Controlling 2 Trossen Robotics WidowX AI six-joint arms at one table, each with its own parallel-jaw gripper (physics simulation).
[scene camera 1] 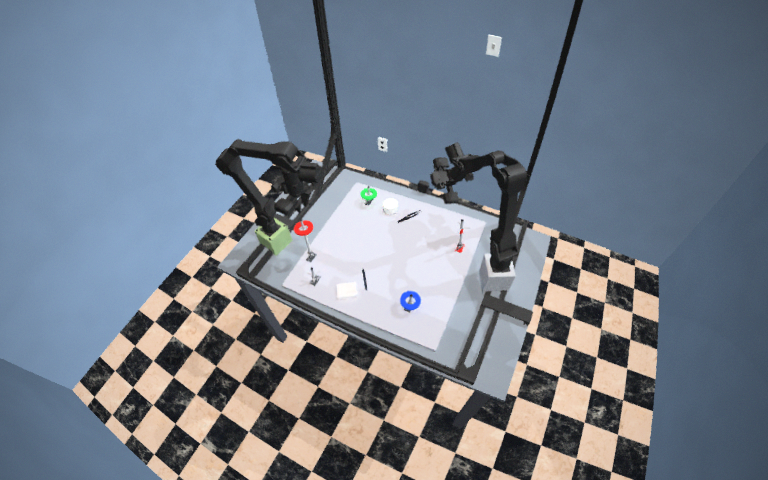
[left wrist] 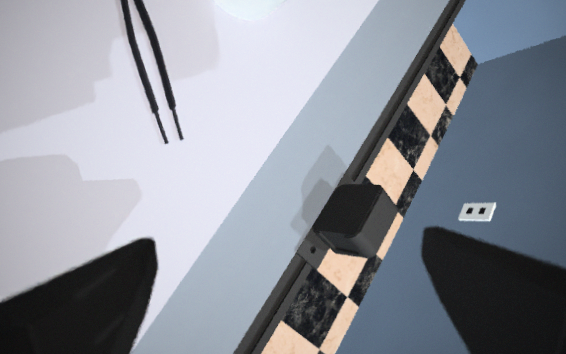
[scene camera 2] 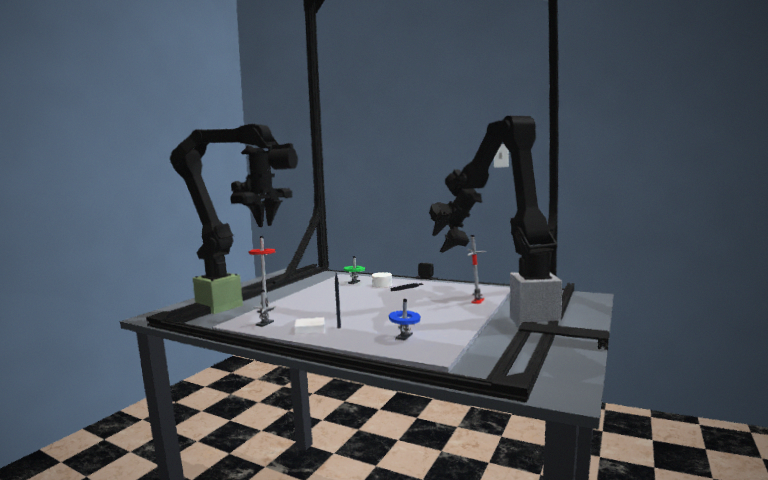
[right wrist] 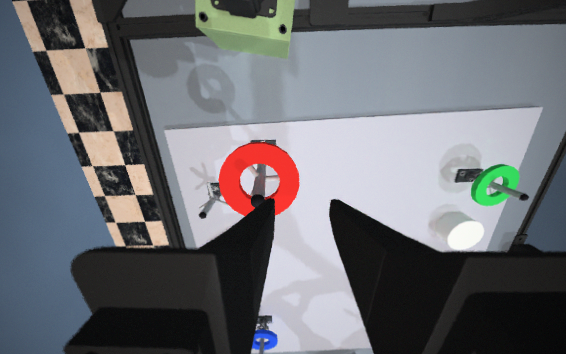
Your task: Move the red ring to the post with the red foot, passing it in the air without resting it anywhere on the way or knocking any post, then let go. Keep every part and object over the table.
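Note:
My left gripper (scene camera 2: 437,243), (scene camera 1: 434,187), (left wrist: 291,247). My right gripper (scene camera 2: 265,226), (scene camera 1: 302,209), (right wrist: 302,206). Red ring (right wrist: 252,153), out of frame in the left wrist view. Green ring (right wrist: 510,175), out of frame in the left wrist view.

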